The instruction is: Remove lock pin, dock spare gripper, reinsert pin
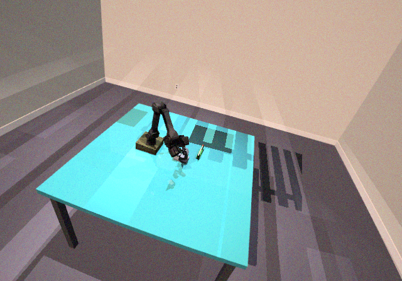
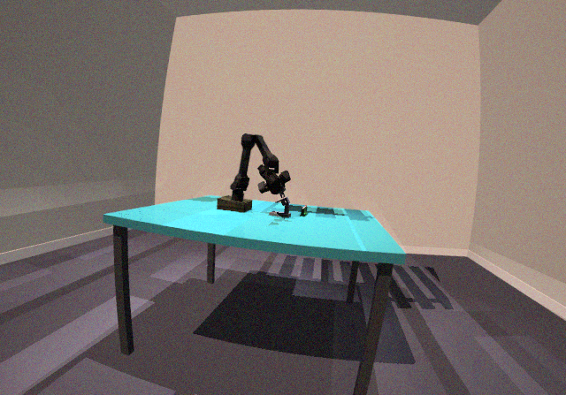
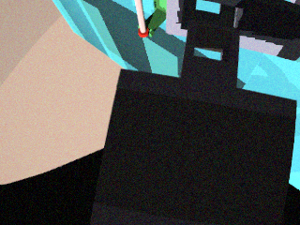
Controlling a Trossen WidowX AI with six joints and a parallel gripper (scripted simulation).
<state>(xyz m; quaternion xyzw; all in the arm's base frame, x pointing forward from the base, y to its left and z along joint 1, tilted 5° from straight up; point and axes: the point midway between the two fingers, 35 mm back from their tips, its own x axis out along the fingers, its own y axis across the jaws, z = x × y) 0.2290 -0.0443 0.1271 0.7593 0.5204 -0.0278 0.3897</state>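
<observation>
Now: the green pad 15 cm ahead of my gripper tip, 13 cm below it and 9 cm to the left of it. From my gripper tip the other things lie so: spare gripper (1 cm to the right); mount (10 cm below, 2 cm to the right, 2 cm ahead).
</observation>
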